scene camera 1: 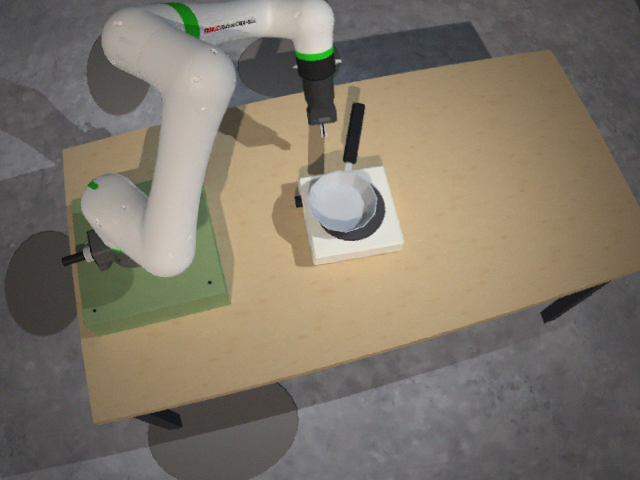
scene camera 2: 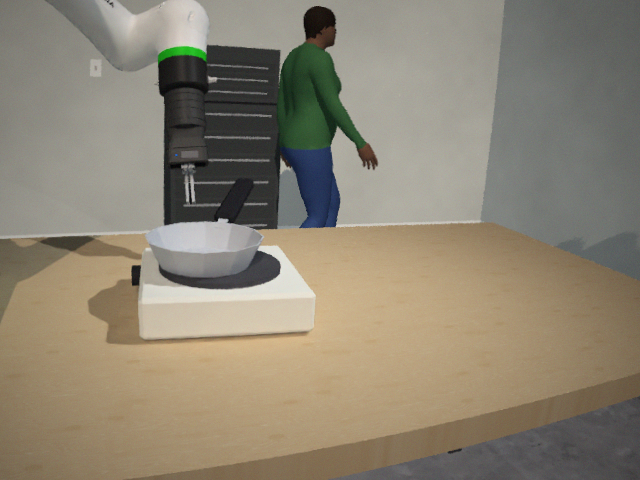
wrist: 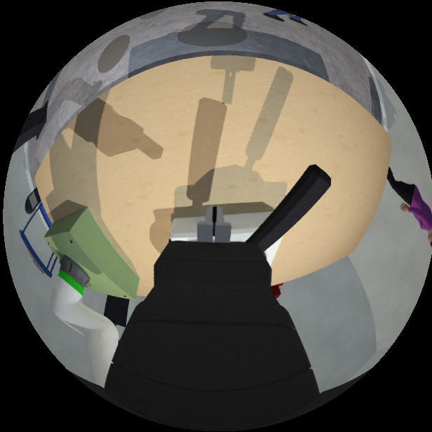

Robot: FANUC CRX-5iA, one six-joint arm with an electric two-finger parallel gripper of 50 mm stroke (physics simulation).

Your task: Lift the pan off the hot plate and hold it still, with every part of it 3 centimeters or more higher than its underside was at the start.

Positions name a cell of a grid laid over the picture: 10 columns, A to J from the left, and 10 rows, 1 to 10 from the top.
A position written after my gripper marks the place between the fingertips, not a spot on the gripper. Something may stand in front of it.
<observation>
In view: my gripper (scene camera 1: F3), a white hot plate (scene camera 2: E7) and a light grey pan (scene camera 2: D6).
The white hot plate is seen too in scene camera 1 (scene camera 1: F5) and in the wrist view (wrist: F6). The light grey pan is seen too in scene camera 1 (scene camera 1: F5) and in the wrist view (wrist: H5). My gripper shows as well in the wrist view (wrist: E5).
</observation>
